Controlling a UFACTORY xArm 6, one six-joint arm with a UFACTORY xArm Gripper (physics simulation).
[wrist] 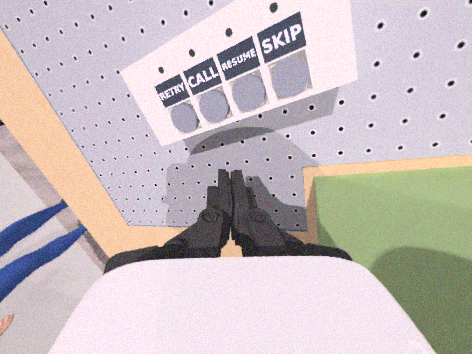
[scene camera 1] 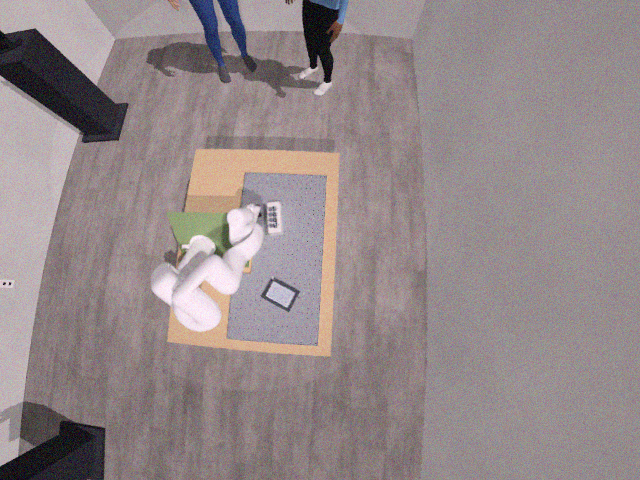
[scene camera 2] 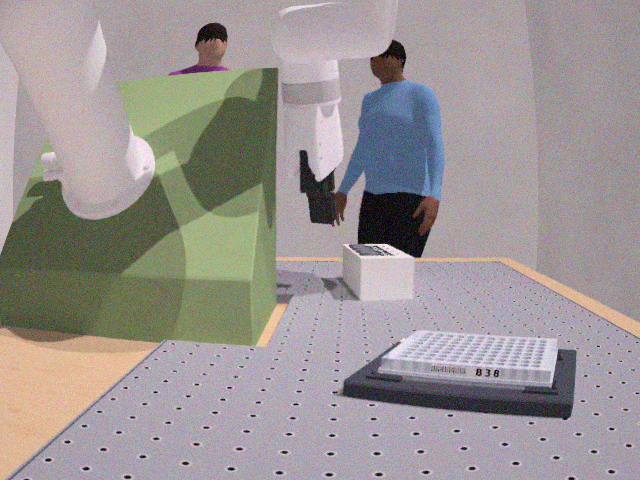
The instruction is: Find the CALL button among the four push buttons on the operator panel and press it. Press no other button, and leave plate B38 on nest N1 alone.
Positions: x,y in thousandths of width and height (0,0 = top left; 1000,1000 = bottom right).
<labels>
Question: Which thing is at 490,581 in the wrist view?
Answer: My gripper.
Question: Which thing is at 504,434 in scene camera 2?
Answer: My gripper.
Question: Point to a plate B38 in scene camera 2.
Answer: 791,755
</labels>
